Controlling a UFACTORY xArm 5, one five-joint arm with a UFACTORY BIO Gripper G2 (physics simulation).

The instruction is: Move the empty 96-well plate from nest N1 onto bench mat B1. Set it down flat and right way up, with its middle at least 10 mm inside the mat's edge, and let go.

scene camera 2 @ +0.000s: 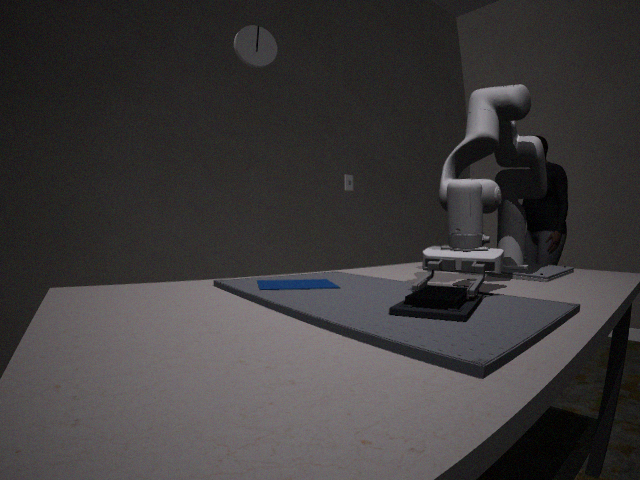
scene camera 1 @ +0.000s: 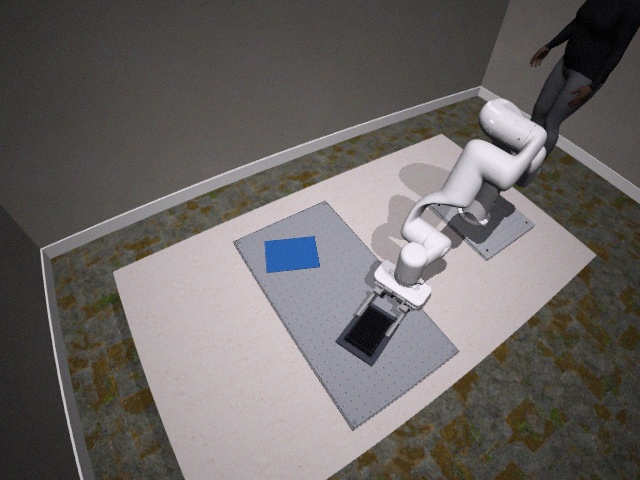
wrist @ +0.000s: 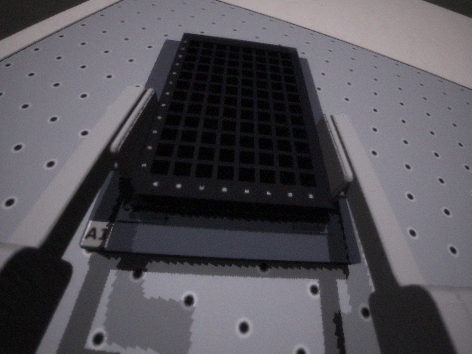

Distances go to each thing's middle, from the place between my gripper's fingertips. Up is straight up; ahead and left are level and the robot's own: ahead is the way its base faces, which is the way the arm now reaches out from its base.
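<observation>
From my hand: black 96-well plate (scene camera 1: 366,335), 1 cm ahead. Dark grey nest N1 (scene camera 2: 470,305), 1 cm ahead, 2 cm below. Blue bench mat B1 (scene camera 1: 297,253), 7 cm ahead, 35 cm to the right, 2 cm below.
</observation>
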